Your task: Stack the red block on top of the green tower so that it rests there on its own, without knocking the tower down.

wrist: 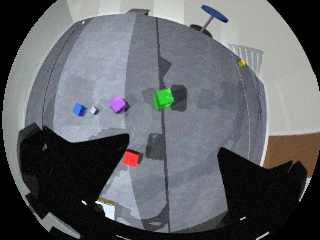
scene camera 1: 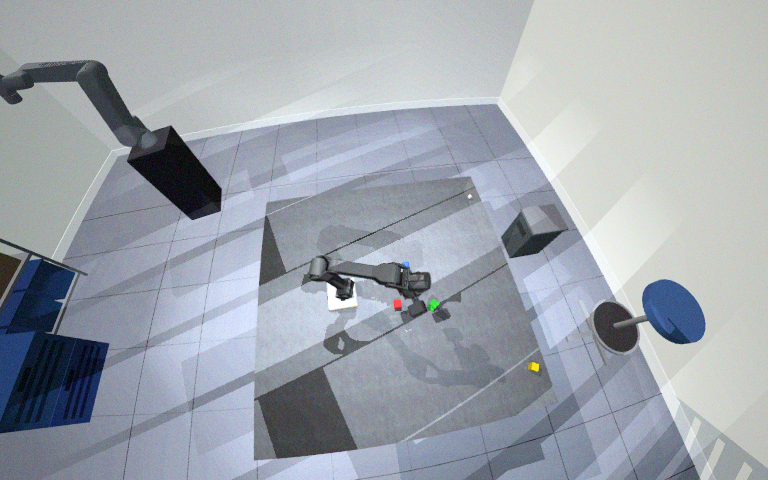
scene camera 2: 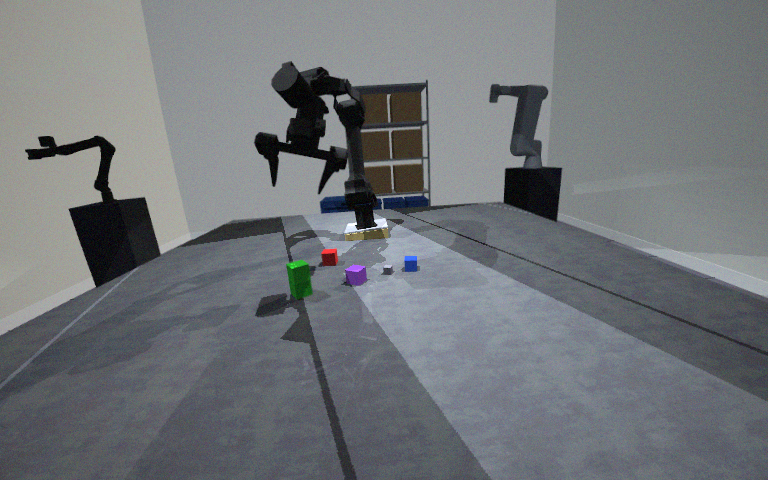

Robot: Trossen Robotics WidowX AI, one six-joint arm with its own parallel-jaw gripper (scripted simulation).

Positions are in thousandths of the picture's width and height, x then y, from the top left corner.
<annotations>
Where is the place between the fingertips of my gripper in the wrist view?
548,610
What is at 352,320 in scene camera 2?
My gripper.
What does my gripper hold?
Nothing.
</annotations>
